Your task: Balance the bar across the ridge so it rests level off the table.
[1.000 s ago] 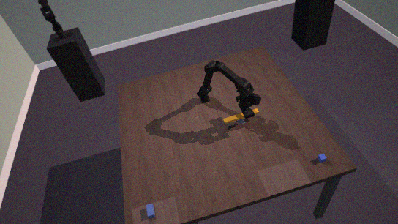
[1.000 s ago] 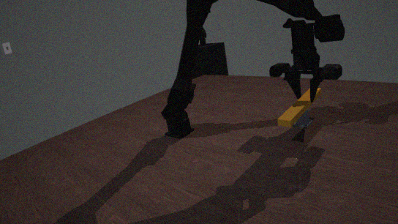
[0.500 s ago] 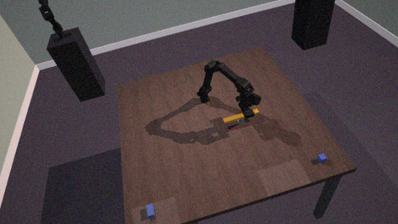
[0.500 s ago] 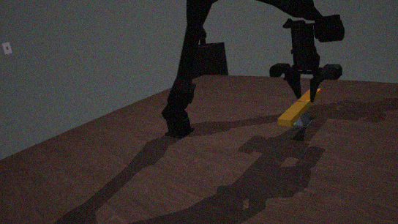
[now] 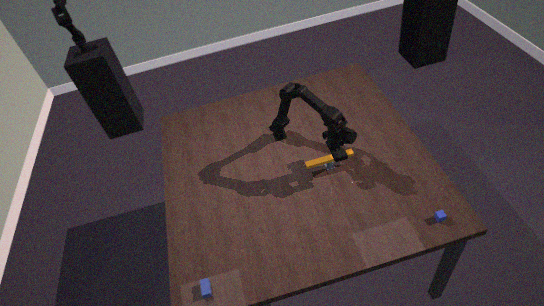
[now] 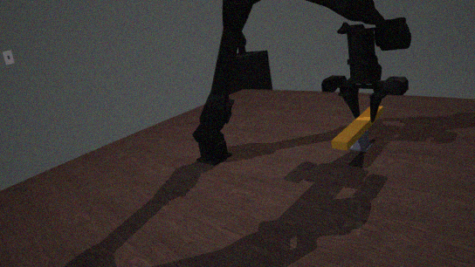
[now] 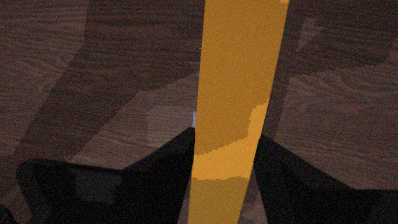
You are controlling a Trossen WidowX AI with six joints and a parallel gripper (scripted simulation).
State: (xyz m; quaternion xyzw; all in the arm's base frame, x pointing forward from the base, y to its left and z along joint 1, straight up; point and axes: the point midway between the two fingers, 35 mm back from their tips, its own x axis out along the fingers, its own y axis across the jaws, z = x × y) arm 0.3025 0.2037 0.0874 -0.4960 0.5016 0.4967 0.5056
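Right now my gripper tip is 30 mm to the left of the orange bar. The rest, counted from my gripper tip: blue cube (440 mm ahead, 300 mm to the left, 40 mm below).
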